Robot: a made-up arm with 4 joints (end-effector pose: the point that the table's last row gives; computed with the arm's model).
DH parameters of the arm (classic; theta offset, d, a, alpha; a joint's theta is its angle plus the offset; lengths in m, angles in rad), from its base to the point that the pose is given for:
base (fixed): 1.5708 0.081 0 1.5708
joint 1: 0 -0.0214 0.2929 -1.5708
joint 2: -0.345 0 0.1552 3.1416
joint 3: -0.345 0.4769 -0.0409 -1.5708
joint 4: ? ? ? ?
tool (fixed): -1.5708 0.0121 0 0
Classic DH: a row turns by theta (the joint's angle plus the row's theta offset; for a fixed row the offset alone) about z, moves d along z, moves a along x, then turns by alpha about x.
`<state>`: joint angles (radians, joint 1 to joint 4).
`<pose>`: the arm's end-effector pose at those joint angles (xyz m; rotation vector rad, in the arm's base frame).
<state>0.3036 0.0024 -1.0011 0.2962</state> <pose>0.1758 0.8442 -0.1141 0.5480 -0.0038 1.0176</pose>
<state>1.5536 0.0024 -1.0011 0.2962</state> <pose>0.1758 0.4513 0.8206 1.6730 -0.6759 0.9295</pose>
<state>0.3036 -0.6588 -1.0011 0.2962</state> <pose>0.4132 0.6373 -0.1789 0.5939 -0.0013 0.3474</pose>
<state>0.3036 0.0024 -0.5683 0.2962</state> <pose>0.2916 0.7590 -0.1408 0.5832 -0.0021 0.5791</pose>
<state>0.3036 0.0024 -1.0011 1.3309</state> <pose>0.2383 0.7901 -0.0749 1.4823 0.5479 0.9711</pose>
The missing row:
joint 4: 0 0.3378 0.0917 -1.5708
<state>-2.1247 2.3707 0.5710 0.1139</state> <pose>-0.2850 -0.6719 -0.1414 -1.3710 1.8405 0.8925</pose>
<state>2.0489 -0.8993 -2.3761 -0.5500</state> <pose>0.1139 0.1425 0.9242 1.1969 -1.5406 0.4286</pose>
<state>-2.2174 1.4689 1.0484 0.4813</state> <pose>0.1328 -0.6573 -0.0864 -1.7076 0.4659 0.1049</pose>
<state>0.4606 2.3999 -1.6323 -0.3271</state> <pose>-0.3325 0.1543 -0.3949 0.0717 0.8642 -2.0796</pose>
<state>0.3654 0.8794 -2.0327 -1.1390</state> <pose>-0.4313 0.6607 -0.2606 -0.1272 -1.9994 2.1368</pose>
